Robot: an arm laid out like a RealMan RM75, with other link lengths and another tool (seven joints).
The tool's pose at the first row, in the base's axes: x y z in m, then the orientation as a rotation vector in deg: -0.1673 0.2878 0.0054 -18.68 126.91 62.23
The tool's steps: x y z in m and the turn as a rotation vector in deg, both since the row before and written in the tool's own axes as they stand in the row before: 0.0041 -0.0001 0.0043 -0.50 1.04 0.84; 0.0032 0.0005 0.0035 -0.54 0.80 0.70; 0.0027 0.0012 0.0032 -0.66 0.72 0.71; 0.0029 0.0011 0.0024 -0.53 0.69 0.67; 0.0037 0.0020 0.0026 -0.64 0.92 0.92; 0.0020 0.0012 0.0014 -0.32 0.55 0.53; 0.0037 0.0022 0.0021 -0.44 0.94 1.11; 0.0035 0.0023 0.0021 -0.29 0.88 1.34; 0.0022 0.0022 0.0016 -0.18 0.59 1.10; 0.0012 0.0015 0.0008 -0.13 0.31 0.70; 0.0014 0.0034 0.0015 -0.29 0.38 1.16
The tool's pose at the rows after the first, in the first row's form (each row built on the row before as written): -0.1685 0.2913 0.0008 -18.63 127.91 63.31; -0.1698 0.2945 -0.0025 -18.59 128.62 64.35; -0.1712 0.2979 -0.0049 -18.54 129.20 65.54; -0.1731 0.3006 -0.0070 -18.46 129.80 66.56; -0.1760 0.3040 -0.0090 -18.30 130.64 67.86; -0.1777 0.3059 -0.0100 -18.20 131.16 68.55; -0.1810 0.3090 -0.0115 -17.75 132.19 69.72; -0.1842 0.3122 -0.0127 -16.94 133.34 70.82; -0.1865 0.3148 -0.0130 -16.16 134.20 71.63; -0.1879 0.3164 -0.0129 -15.62 134.68 72.16; -0.1900 0.3196 -0.0118 -14.65 135.32 73.11
